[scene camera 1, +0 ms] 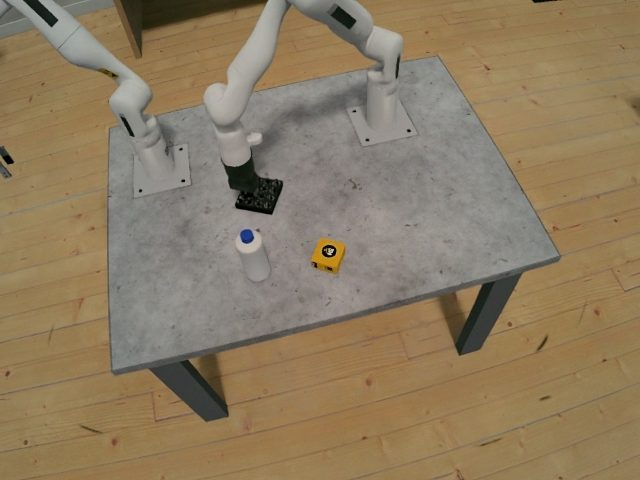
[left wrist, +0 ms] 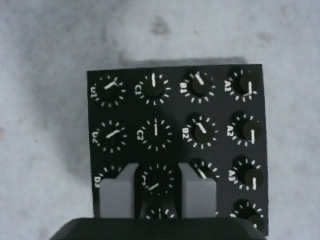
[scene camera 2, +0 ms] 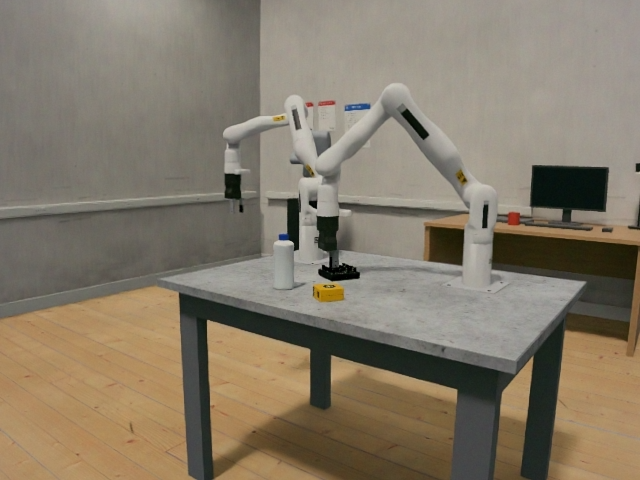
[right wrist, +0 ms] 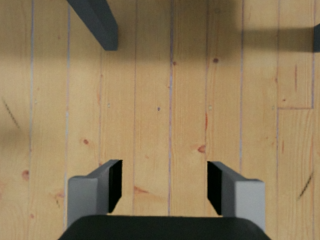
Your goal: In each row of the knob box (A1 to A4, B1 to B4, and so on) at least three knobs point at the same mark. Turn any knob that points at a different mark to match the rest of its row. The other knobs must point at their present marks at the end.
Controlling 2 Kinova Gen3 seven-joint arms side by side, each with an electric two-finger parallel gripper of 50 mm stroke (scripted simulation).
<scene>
In view: the left gripper (scene camera 2: 333, 267), the right gripper (right wrist: 164, 178) and a white bottle (scene camera 2: 283, 248).
The left gripper shows as well in scene camera 1 (scene camera 1: 252, 192). The left wrist view misses the white bottle: it is out of frame. The right wrist view misses the white bottle: it is out of frame.
</scene>
